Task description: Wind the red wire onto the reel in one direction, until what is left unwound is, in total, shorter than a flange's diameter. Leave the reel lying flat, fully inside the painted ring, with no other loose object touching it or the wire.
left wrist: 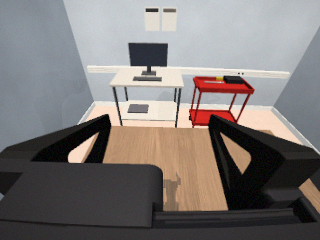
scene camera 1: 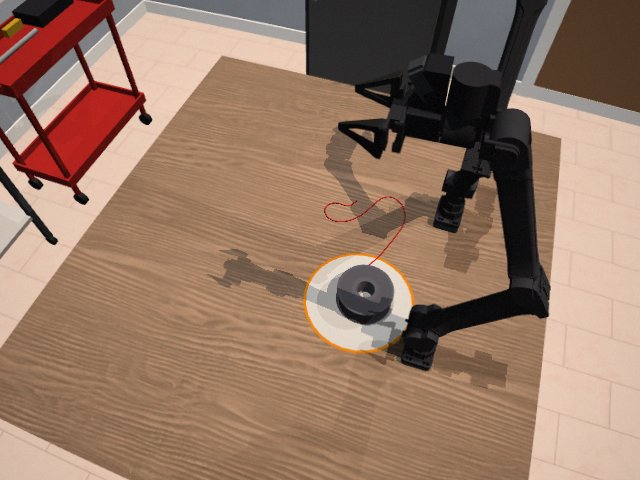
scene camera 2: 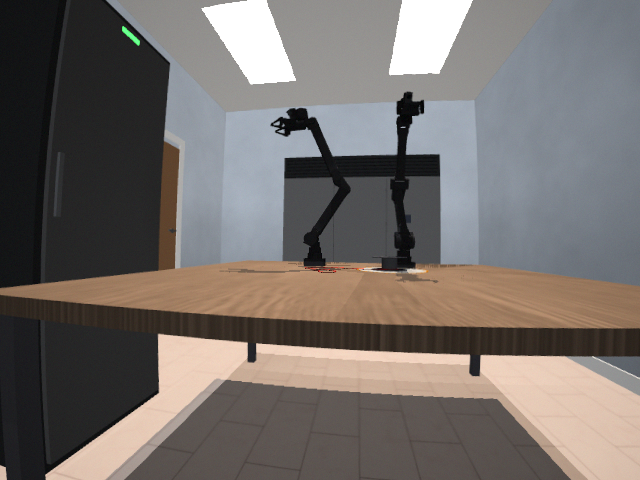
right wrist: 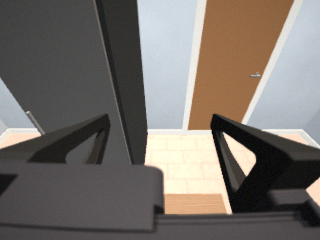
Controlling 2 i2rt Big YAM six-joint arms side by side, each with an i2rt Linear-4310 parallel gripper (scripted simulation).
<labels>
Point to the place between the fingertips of my left gripper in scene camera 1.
347,106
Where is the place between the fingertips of my right gripper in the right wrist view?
160,119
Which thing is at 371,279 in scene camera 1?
A dark grey reel.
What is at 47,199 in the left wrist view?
My left gripper.
</labels>
